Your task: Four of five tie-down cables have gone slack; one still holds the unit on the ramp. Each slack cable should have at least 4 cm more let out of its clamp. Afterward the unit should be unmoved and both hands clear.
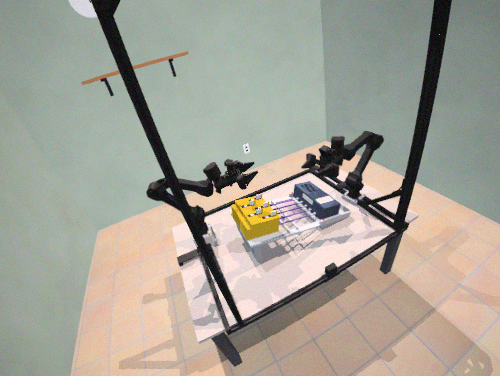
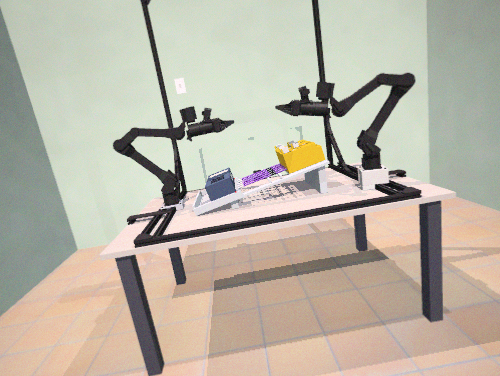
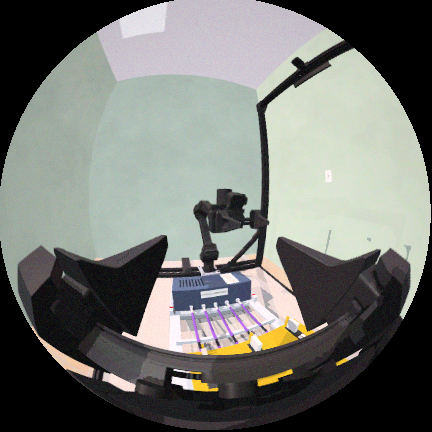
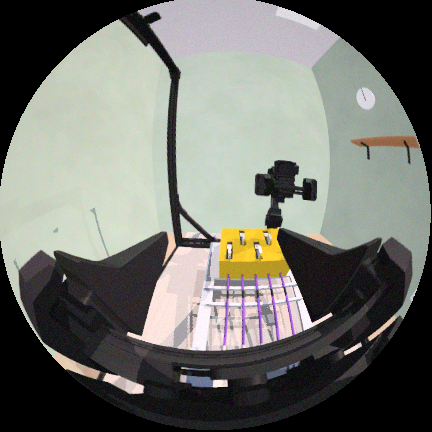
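The dark blue unit (image 1: 317, 201) (image 2: 220, 185) (image 3: 212, 296) sits at the low end of the white ramp (image 2: 215, 208) (image 4: 201, 325). Several purple cables (image 2: 260, 175) (image 3: 210, 325) (image 4: 243, 320) run from it to the yellow clamp block (image 1: 260, 228) (image 2: 306, 157) (image 4: 250, 270) at the high end. White levers (image 3: 256, 342) (image 4: 229, 250) stand on the block. Which cable is taut cannot be told. My left gripper (image 1: 255, 168) (image 2: 277, 107) is open and empty, above the block. My right gripper (image 1: 306, 164) (image 2: 232, 122) (image 4: 224, 235) is open and empty, above the unit's side.
A black frame (image 1: 142, 115) (image 2: 160, 75) (image 4: 172, 150) rises around the table (image 1: 215, 295) (image 2: 400, 192). Black rails run along the table's edges. A white support (image 2: 318, 180) holds up the ramp's high end. A wall shelf (image 1: 150, 63) (image 4: 385, 141) is well away from the arms.
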